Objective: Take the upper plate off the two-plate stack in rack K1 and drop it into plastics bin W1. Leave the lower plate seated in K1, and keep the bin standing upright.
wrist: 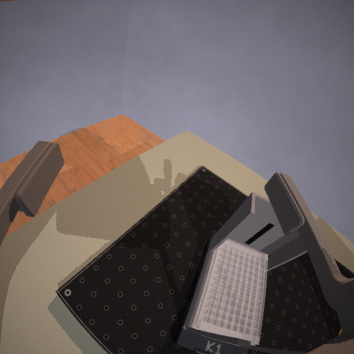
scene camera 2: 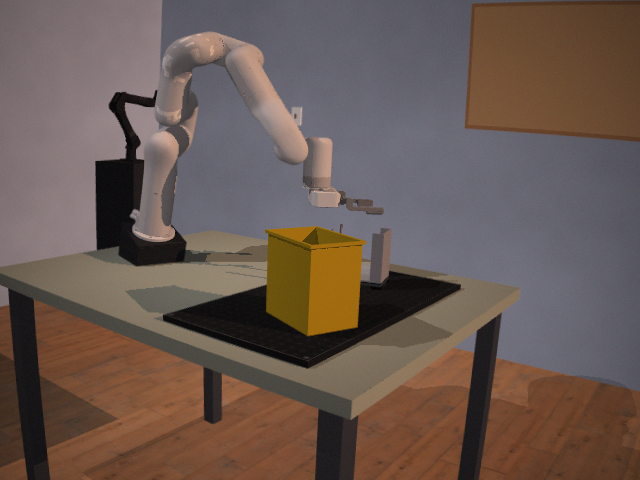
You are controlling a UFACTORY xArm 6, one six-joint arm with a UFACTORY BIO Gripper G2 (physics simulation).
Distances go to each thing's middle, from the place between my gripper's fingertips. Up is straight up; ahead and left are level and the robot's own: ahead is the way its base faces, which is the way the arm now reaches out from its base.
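Gridded plate (wrist: 231,303): 15 cm below my hand, 13 cm to the right of it. Yellow plastics bin W1 (scene camera 2: 313,274): 10 cm below my hand, 47 cm to the right of it, 2 cm ahead of it.
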